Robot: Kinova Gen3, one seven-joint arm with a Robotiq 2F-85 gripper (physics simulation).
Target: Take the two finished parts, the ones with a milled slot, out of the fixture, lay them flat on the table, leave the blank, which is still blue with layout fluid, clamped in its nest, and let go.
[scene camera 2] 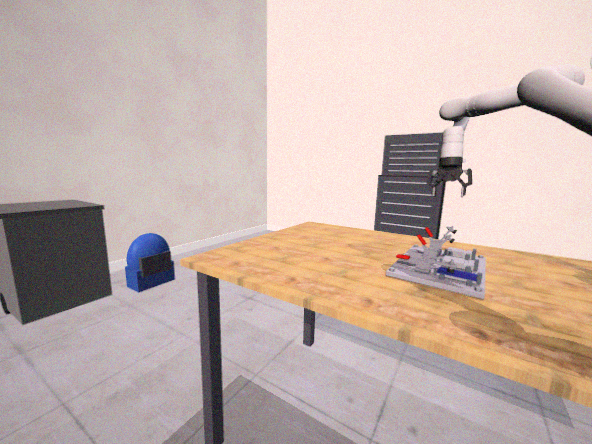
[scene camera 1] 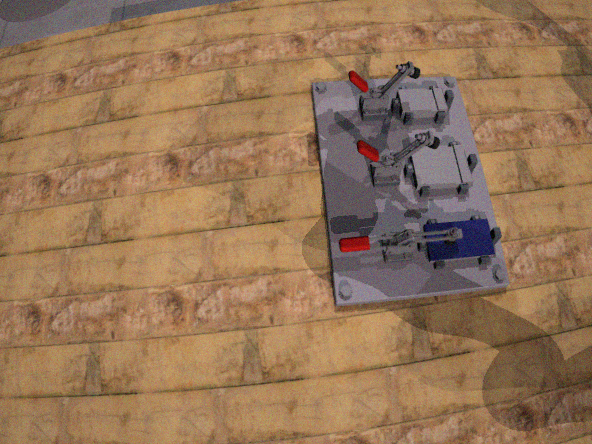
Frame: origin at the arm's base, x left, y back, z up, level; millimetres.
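Seen in the pictures: gripper, fingertip midpoint: (scene camera 2: 447,197).
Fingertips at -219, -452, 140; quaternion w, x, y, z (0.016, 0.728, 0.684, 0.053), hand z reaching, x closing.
Pixels of each thing's top centre, then the offset from my fingertips to it, as dx, dy, dz. "pt": a spot on its surface instead. Level surfaces: height alone.
- fixture plate, middle of its top: (scene camera 1: 406,173) (scene camera 2: 440,263) +236, +22, -193
- far end, surface spot: (scene camera 1: 421,102) pt +133, +63, -167
- blue blank, middle of its top: (scene camera 1: 460,238) (scene camera 2: 456,273) +347, +72, -177
- wooden table, its level: dz -208
The fixture plate (scene camera 1: 350,195) (scene camera 2: 420,284) lies on the table. Two grey finished parts, one at the far end (scene camera 1: 421,102) and one in the middle (scene camera 1: 436,169), sit in their nests, each with a narrow line near its right side. Their clamps, with red handles (scene camera 1: 358,81) (scene camera 1: 368,150), are open, arms tilted up. The blue blank (scene camera 1: 475,246) (scene camera 2: 466,275) sits in the nearest nest; its clamp's arm lies over it and its red handle (scene camera 1: 354,244) (scene camera 2: 403,257) lies flat. My gripper (scene camera 2: 449,193) is open and empty, high above the fixture; it does not show in scene camera 1.
The wooden table (scene camera 1: 150,250) (scene camera 2: 300,270) bears the fixture. The raised clamp arms stand up beside the two grey parts. The robot arm (scene camera 2: 492,101) reaches in from the right. A dark drawer cabinet (scene camera 2: 407,200) stands behind the table; a grey cabinet (scene camera 2: 60,260) and a blue domed object (scene camera 2: 147,247) stand left.
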